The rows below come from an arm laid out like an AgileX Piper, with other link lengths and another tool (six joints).
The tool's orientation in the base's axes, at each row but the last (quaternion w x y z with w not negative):
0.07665 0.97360 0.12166 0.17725
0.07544 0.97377 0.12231 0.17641
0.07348 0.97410 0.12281 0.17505
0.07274 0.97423 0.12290 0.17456
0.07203 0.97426 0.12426 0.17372
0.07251 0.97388 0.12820 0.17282
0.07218 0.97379 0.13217 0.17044
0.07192 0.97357 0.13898 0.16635
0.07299 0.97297 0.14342 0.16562
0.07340 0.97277 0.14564 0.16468
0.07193 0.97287 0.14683 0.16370
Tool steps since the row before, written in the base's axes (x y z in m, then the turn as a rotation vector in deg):
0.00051 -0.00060 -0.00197 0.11 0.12 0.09
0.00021 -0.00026 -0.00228 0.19 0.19 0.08
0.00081 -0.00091 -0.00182 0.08 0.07 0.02
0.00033 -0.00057 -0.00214 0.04 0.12 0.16
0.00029 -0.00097 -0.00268 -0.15 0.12 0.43
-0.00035 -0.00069 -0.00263 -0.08 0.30 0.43
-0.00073 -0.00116 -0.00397 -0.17 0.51 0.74
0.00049 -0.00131 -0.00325 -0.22 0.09 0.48
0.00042 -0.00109 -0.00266 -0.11 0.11 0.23
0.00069 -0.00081 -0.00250 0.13 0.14 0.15
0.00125 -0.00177 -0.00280 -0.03 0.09 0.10
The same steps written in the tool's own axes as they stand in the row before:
-0.00034 0.00030 0.00207 0.16 -0.07 -0.06
-0.00062 -0.00014 0.00222 0.25 -0.13 -0.03
-0.00009 0.00071 0.00207 0.10 -0.05 0.00
-0.00054 0.00022 0.00216 0.12 -0.08 -0.15
-0.00085 0.00050 0.00269 0.03 -0.07 -0.46
-0.00134 0.00009 0.00239 0.15 -0.23 -0.46
-0.00223 0.00020 0.00355 0.22 -0.39 -0.80
-0.00093 0.00076 0.00333 -0.03 -0.05 -0.53
-0.00075 0.00064 0.00273 0.00 -0.09 -0.26
-0.00037 0.00047 0.00265 0.21 -0.07 -0.11
-0.00025 0.00148 0.00321 0.03 -0.07 -0.11

